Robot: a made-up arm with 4 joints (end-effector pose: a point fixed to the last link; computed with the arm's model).
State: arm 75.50 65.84 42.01 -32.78
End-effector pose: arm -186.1 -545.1 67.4 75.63 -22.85 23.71
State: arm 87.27 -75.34 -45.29 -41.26
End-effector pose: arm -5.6 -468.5 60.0 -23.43 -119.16 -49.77
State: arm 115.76 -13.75 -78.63 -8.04
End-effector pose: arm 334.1 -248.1 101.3 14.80 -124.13 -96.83
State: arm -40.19 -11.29 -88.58 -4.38
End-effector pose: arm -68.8 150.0 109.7 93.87 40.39 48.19
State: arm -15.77 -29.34 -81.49 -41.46
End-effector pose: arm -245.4 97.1 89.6 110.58 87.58 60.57
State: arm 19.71 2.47 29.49 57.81
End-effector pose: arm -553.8 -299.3 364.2 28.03 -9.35 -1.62
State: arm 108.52 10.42 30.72 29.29
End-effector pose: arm 377.0 -724.6 264.0 47.79 27.28 73.66
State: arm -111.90 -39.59 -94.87 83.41
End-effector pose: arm 251.2 16.3 463.5 -5.67 -33.03 21.52
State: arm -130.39 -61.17 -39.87 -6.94
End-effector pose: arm 468.8 221.3 46.7 74.39 -74.77 4.69
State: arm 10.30 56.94 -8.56 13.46
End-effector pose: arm -558.3 -138.3 390.9 33.20 2.71 -19.08
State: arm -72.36 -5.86 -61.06 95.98
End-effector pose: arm -84.3 146.6 477.6 -0.59 -12.41 4.26
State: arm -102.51 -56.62 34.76 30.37
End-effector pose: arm 291.9 647.0 81.7 61.96 -94.73 -65.61
